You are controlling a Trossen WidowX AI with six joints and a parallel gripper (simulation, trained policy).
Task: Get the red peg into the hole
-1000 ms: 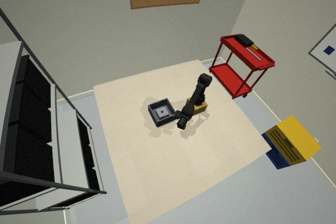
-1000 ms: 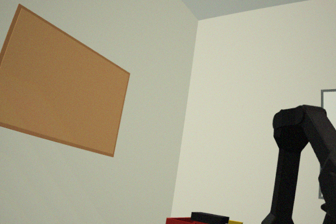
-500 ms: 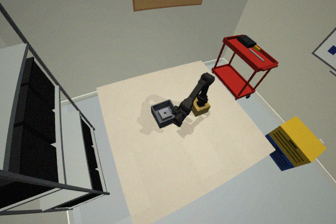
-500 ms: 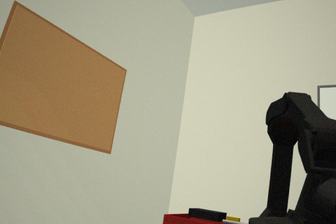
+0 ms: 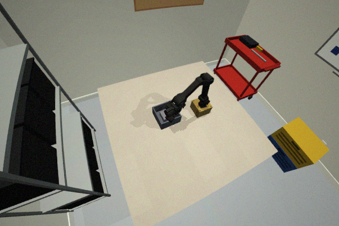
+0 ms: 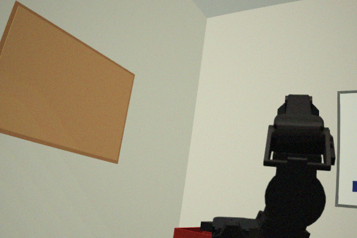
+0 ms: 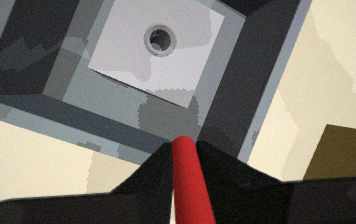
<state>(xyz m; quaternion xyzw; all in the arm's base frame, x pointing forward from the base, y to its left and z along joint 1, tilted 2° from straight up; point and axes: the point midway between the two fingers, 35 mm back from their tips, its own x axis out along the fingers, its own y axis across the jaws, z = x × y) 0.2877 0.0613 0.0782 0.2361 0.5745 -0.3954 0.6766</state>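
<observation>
Right now my gripper tip is 1 cm to the right of the red peg and 3 cm below it. From my gripper tip the other things lie so: light grey plate: 4 cm ahead, 6 cm to the right, 9 cm below; then dark grey box: 4 cm ahead, 6 cm to the right, 11 cm below.
</observation>
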